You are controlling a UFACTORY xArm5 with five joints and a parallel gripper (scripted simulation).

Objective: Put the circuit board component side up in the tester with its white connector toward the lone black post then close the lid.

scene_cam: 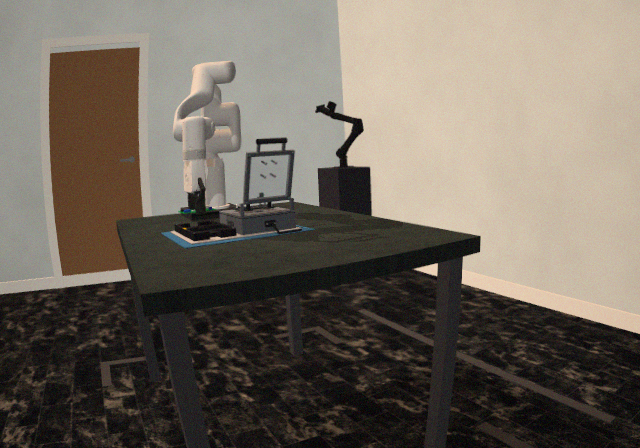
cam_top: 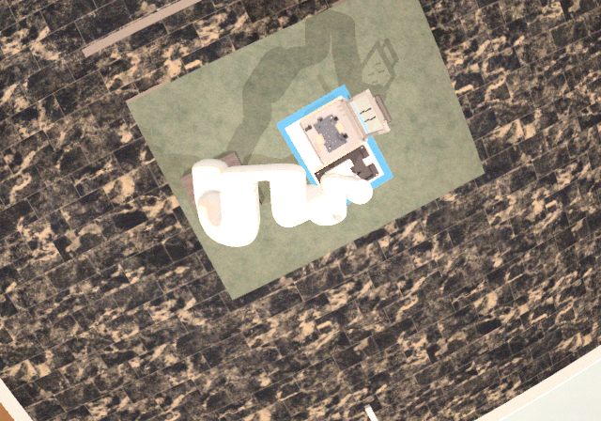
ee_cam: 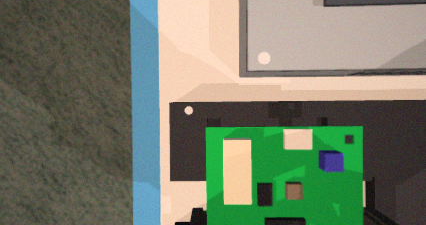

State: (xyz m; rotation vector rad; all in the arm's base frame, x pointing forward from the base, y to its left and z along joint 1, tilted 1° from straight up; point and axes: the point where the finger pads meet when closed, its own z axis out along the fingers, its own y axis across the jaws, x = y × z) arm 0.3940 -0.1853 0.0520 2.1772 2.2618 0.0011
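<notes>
My gripper is now 6 cm short of the dark nest, 18 cm to the right of it and 1 cm above it. Also, from my hand: clear lid (18 cm ahead, 18 cm to the left, 11 cm above); then green circuit board (right at my hand); then black block (1 cm behind, 23 cm to the left, 1 cm above).
</notes>
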